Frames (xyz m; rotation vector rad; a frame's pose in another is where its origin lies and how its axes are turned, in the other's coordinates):
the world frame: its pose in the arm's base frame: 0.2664 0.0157 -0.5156 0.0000 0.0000 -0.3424
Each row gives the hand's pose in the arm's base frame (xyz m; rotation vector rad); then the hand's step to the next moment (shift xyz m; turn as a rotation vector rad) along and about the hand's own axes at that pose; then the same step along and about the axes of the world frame.
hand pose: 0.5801 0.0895 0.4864 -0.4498 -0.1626 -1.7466
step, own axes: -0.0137 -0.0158 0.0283 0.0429 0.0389 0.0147
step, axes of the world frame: -0.0154 0.0220 0.0227 0.0461 -0.0290 0.0247
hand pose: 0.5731 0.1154 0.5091 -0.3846 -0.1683 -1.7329
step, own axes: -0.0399 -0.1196 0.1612 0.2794 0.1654 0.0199
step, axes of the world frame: -0.1173 0.0778 0.1485 0.2100 -0.2279 0.0987
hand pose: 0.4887 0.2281 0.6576 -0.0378 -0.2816 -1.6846
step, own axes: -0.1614 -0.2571 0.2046 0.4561 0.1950 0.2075
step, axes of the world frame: -0.3195 0.1267 0.1259 0.2359 -0.3633 0.3185
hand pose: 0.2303 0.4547 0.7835 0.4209 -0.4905 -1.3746
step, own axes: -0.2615 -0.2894 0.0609 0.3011 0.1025 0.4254
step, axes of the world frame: -0.3582 0.1005 -0.1320 -0.0154 -0.3049 0.4346
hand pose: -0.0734 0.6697 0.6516 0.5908 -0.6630 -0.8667
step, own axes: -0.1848 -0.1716 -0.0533 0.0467 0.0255 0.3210
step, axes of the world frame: -0.1508 0.0266 -0.2073 -0.1581 -0.1512 0.2409
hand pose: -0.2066 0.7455 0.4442 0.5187 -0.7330 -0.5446
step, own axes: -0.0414 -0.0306 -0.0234 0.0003 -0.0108 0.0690
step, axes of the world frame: -0.0189 0.0026 -0.0532 -0.0419 -0.0417 0.0372
